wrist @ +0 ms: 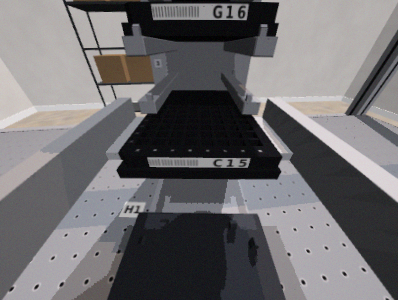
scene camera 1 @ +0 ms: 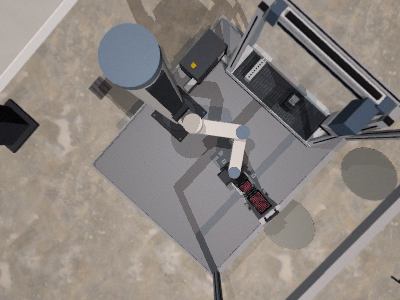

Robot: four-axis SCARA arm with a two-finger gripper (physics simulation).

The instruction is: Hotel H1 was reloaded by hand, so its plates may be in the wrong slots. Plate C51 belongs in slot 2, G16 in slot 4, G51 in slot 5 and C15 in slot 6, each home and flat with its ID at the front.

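Places are measured from the arm's base along level axes (x down, y ahead, z right), in centimetres.
Pixels of known places: gripper, fingertip midpoint: [wrist: 199,110] [scene camera 1: 247,189].
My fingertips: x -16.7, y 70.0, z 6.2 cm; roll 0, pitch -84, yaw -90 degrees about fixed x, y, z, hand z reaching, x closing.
Observation:
Behind a point stands the place of what it marks.
My gripper [scene camera 1: 245,187] {x -16.7, y 70.0, z 6.2 cm} [wrist: 199,110] {x -16.7, y 70.0, z 6.2 cm} is shut on plate C15 [scene camera 1: 244,185] {x -15.8, y 67.0, z 6.0 cm} [wrist: 200,132] {x -16.4, y 67.2, z 6.0 cm}, with a finger along each long side. C15 is black in the wrist view, looks level, and its ID label faces the camera. It is at the front of hotel H1 [wrist: 200,65] {x -18.5, y 82.4, z 7.8 cm}; whether its far end is clear of the rails cannot be told. Plate G16 [wrist: 200,27] {x -21.5, y 69.7, z 6.2 cm} sits higher in the hotel on a pair of brackets, its ID at the front. In the scene view a red-topped plate [scene camera 1: 259,202] {x -29.7, y 75.9, z 7.2 cm} lies in the hotel, its ID unreadable. C51 and G51 cannot be made out.
An H1 label [wrist: 133,209] {x -1.3, y 71.6, z -3.4 cm} is low on the left and a small 3 label [wrist: 158,63] {x -18.7, y 83.1, z 1.9 cm} is on the hotel's back. Empty rail ends [wrist: 150,104] {x -17.4, y 69.6, z 2.7 cm} stand behind C15's front. A framed dark deck [scene camera 1: 275,92] {x -6.2, y 41.2, z -56.3 cm} and a dark box [scene camera 1: 204,55] {x -12.8, y -10.9, z -39.8 cm} stand on the perforated table [scene camera 1: 145,170] {x -1.3, y 9.7, z 48.3 cm}.

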